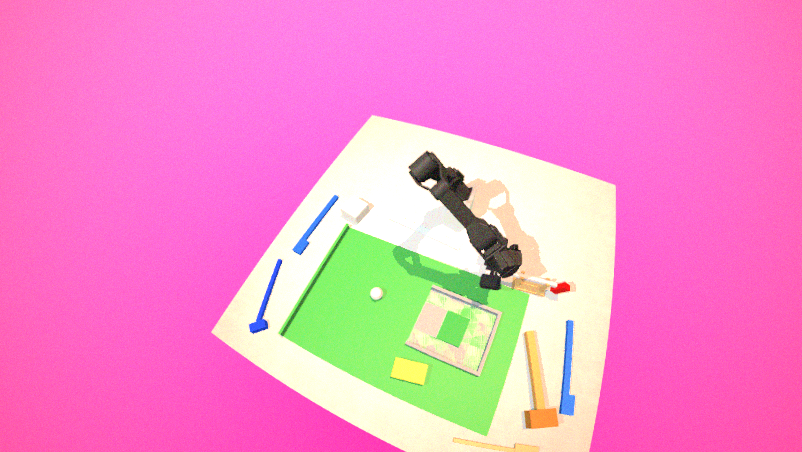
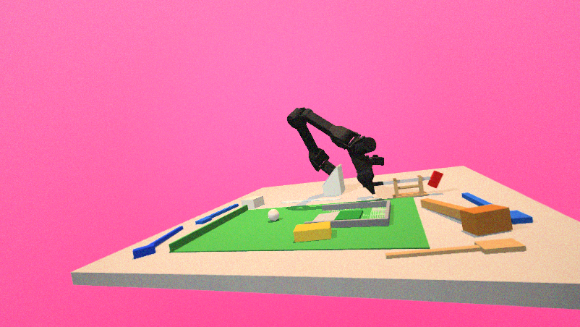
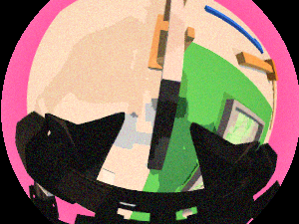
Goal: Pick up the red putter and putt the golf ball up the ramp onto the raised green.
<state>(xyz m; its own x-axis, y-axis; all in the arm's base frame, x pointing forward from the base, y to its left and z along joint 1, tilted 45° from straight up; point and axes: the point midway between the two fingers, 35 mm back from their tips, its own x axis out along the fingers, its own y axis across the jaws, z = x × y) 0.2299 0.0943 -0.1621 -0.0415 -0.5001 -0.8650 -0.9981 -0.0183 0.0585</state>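
My gripper tip is 110 mm to the right of the red putter, 30 mm below it and 10 mm past it. Also, from my gripper tip: wooden stand (130 mm to the left, 10 mm behind); yellow block (400 mm ahead, 160 mm to the right, 10 mm below); white golf ball (360 mm to the right, 210 mm ahead, 10 mm below).
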